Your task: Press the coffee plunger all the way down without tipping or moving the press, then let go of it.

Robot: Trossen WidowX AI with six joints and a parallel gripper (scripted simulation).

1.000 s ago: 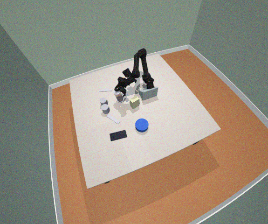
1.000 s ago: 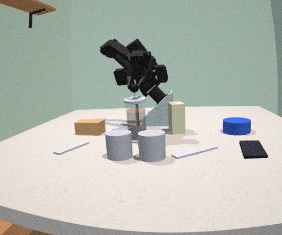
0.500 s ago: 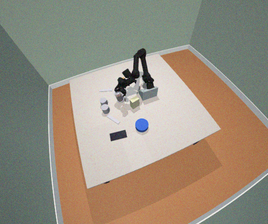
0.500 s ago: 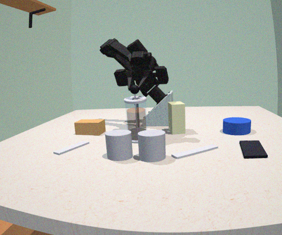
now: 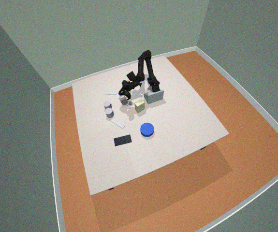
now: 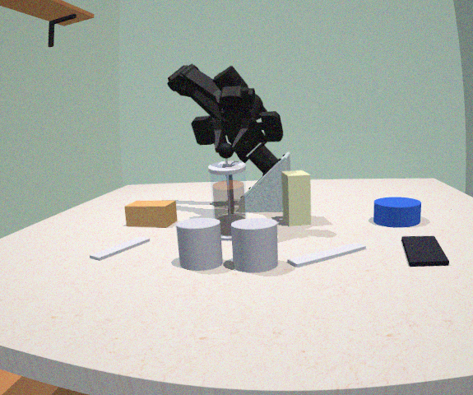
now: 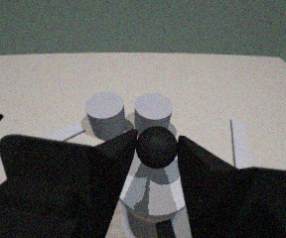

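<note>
Right now my gripper tip is 40 mm past the coffee press and 80 mm above it. The rest, counted from my gripper tip: orange block: 150 mm behind, 200 mm to the right, 150 mm below; pale yellow block: 130 mm behind, 140 mm to the left, 120 mm below; blue disc: 80 mm behind, 380 mm to the left, 150 mm below.
</note>
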